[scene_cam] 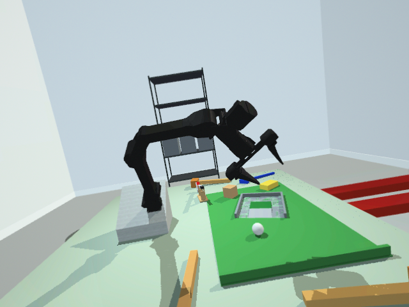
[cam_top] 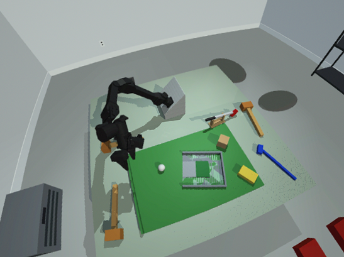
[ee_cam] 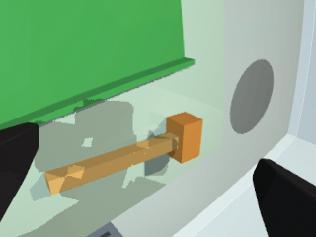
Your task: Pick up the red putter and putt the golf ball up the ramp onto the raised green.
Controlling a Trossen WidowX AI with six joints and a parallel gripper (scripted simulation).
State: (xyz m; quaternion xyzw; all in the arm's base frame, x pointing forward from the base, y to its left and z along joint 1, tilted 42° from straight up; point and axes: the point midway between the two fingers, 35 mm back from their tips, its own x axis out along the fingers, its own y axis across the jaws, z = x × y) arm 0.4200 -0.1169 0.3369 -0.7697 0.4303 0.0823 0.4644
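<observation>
The red putter is 230 mm behind my gripper tip, 640 mm to the left of it and 200 mm below it. Also, from my gripper tip: yellow block: 190 mm ahead, 590 mm to the left, 240 mm below; tan cube: 60 mm behind, 550 mm to the left, 230 mm below; white golf ball: 30 mm behind, 120 mm to the left, 240 mm below.
</observation>
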